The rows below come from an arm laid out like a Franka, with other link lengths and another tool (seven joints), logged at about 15 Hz.
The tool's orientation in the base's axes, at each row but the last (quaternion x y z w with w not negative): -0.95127 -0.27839 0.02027 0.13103; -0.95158 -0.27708 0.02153 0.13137; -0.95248 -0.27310 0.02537 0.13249; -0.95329 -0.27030 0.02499 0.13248; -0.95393 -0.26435 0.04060 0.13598; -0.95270 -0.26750 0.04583 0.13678; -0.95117 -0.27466 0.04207 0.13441
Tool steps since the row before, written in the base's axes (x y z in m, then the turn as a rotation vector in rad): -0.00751 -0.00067 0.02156 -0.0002 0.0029 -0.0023; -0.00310 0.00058 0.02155 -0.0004 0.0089 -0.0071; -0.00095 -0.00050 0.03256 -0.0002 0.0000 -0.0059; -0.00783 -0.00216 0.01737 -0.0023 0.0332 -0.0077; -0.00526 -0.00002 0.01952 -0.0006 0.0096 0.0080; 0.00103 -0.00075 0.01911 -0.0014 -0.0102 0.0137; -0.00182 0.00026 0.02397 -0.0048 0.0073 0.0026
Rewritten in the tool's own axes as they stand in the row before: -0.00596 -0.00901 -0.02012 0.0013 -0.0019 0.0029; -0.00163 -0.00773 -0.02030 0.0042 -0.0056 0.0090; -0.00029 -0.00875 -0.03138 -0.0003 0.0015 0.0057; -0.00739 -0.00684 -0.01632 0.0152 -0.0263 0.0156; -0.00463 -0.00806 -0.01795 0.0044 -0.0104 -0.0053; 0.00022 -0.00432 -0.01866 -0.0067 0.0038 -0.0153; -0.00155 -0.00782 -0.02268 -0.0002 -0.0091 -0.0001
